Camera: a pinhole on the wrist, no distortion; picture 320 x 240 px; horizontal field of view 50.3 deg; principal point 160.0 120.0 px. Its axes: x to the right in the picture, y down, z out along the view. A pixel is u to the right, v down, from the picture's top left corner.
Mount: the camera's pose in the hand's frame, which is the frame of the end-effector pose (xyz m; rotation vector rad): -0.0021 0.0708 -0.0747 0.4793 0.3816 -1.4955
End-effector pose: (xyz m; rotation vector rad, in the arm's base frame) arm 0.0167 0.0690 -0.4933 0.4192 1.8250 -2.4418
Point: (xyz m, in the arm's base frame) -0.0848 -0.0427 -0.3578
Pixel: 204.3 196.9
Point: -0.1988 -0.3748 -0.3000
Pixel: 66.0 207.5
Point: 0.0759 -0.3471 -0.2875
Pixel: 48.5 40.2
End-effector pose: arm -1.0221 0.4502 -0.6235 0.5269 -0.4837 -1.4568
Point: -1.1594 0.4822 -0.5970
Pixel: 222.8 79.7
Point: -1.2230 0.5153 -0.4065
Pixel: 54.7 70.7
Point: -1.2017 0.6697 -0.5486
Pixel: outside the picture
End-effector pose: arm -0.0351 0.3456 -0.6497 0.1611 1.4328 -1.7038
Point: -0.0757 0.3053 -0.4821
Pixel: 314.8 57.7
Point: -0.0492 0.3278 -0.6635
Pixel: 227.1 227.7
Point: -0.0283 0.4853 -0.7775
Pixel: behind the camera
